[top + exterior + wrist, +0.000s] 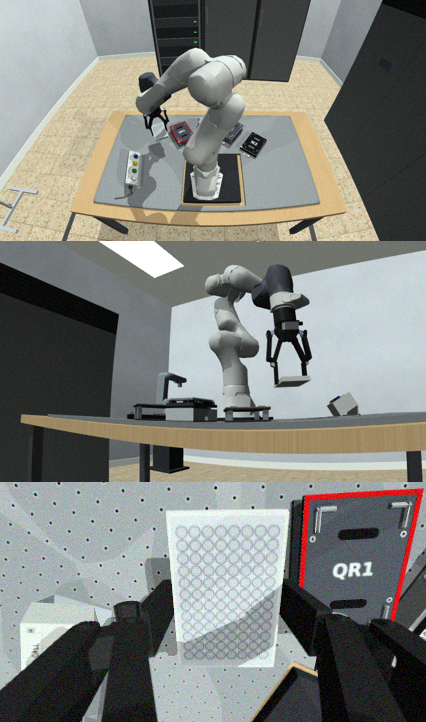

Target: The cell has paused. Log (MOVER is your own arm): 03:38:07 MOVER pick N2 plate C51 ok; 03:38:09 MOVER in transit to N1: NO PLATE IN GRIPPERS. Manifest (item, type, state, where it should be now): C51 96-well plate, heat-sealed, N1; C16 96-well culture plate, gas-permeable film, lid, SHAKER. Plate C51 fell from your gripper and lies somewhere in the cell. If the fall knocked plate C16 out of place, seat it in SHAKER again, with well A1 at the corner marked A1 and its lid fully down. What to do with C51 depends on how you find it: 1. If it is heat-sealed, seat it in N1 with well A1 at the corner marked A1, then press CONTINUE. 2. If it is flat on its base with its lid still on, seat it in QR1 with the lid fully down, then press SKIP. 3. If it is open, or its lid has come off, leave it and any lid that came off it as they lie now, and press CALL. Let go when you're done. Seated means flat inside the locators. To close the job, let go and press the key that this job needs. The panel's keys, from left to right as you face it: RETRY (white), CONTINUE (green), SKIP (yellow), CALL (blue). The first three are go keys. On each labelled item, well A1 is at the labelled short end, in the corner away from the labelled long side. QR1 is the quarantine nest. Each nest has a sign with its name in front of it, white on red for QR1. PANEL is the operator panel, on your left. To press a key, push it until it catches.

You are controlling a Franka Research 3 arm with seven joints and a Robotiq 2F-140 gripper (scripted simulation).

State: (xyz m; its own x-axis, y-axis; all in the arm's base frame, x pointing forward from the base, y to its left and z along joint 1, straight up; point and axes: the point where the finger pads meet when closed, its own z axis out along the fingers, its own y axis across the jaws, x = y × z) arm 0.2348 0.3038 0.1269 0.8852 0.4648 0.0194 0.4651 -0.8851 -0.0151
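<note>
The A1 mark lies 70 mm ahead of my hand, 360 mm to the right of it and 80 mm below it. From my hand the other things lie so: QR1 nest 70 mm ahead, 130 mm to the right, 100 mm below; blue key 160 mm behind, 130 mm to the left, 70 mm below; 96-well plate 20 mm below.
</note>
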